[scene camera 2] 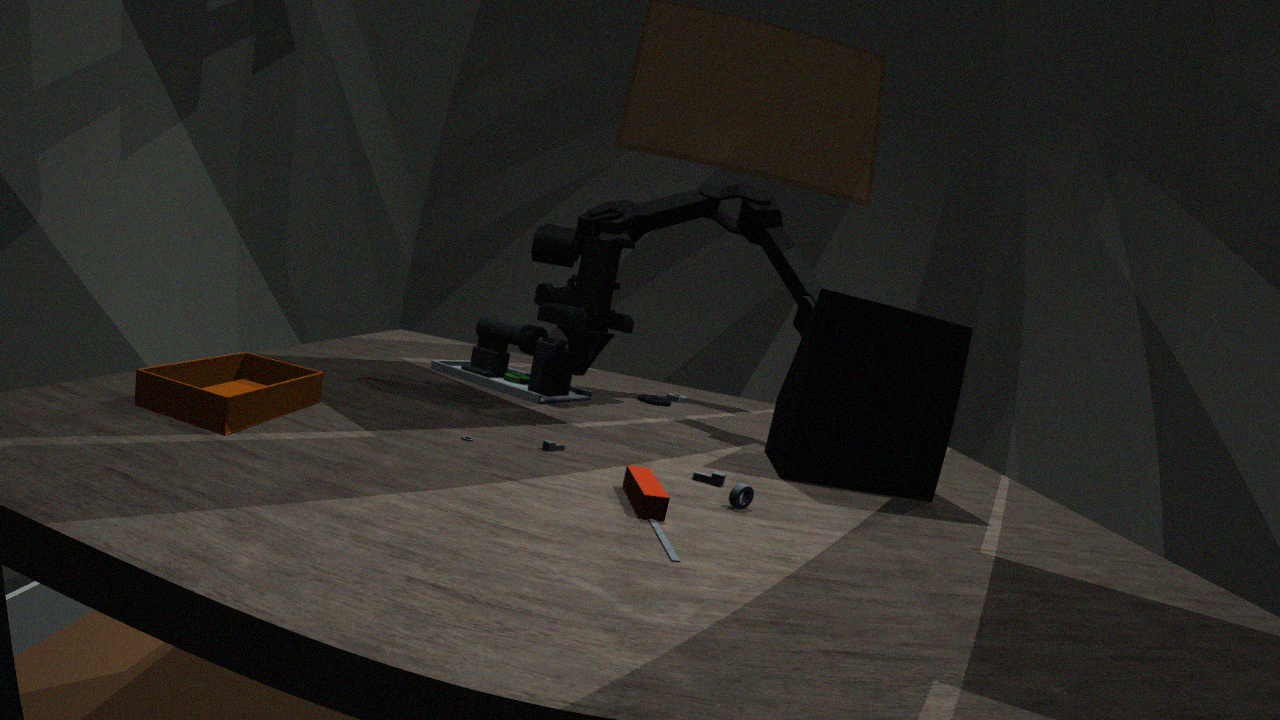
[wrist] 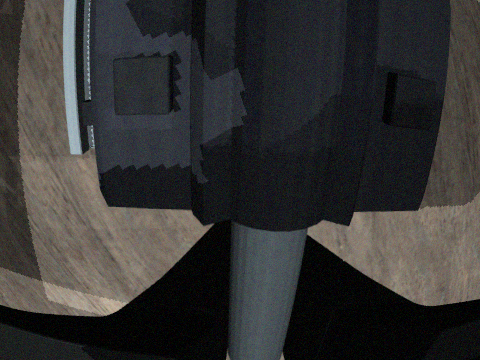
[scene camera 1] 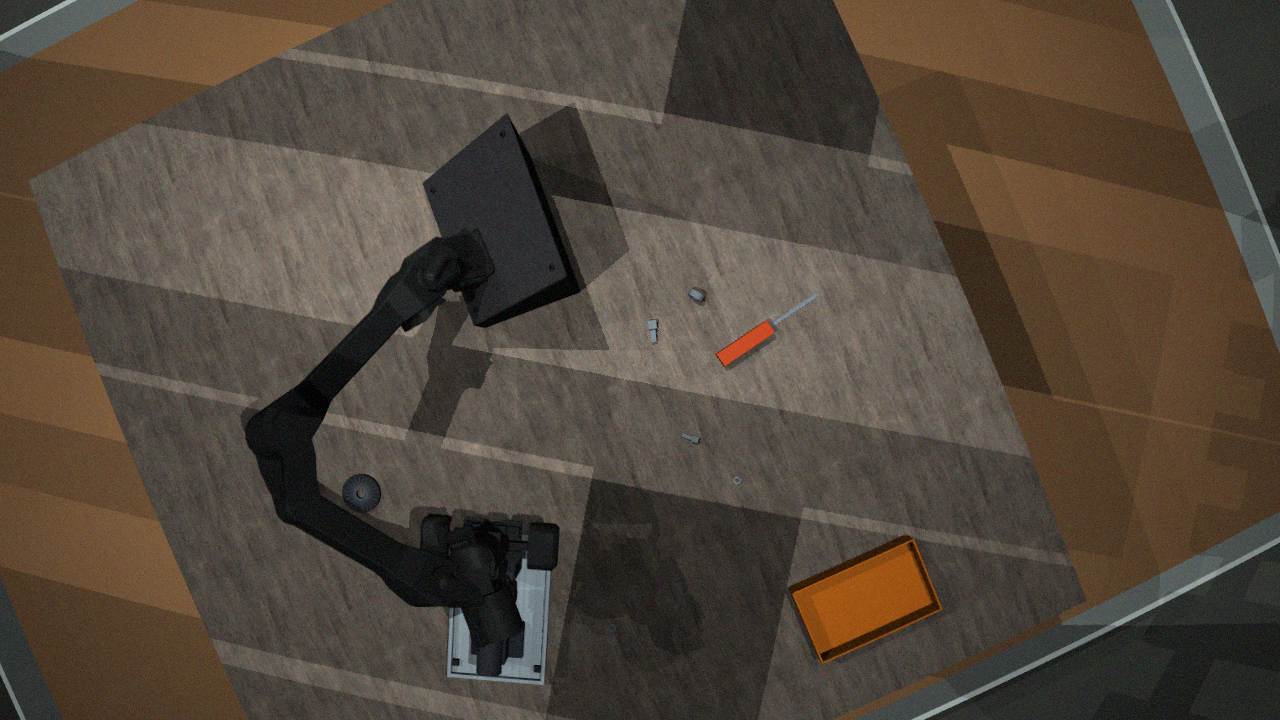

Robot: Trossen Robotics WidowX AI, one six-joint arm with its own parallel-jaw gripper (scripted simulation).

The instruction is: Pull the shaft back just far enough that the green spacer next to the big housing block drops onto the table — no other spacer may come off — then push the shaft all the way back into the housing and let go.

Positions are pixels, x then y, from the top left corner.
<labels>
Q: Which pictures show the screwdriver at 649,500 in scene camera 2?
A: Scene camera 2 and scene camera 1 only.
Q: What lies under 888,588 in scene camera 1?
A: An orange tray.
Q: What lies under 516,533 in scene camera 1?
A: My gripper.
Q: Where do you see a dark block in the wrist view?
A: At 278,122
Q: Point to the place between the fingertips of my gripper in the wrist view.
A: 250,227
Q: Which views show my gripper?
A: Scene camera 2, the wrist view and scene camera 1: all of them.
</labels>
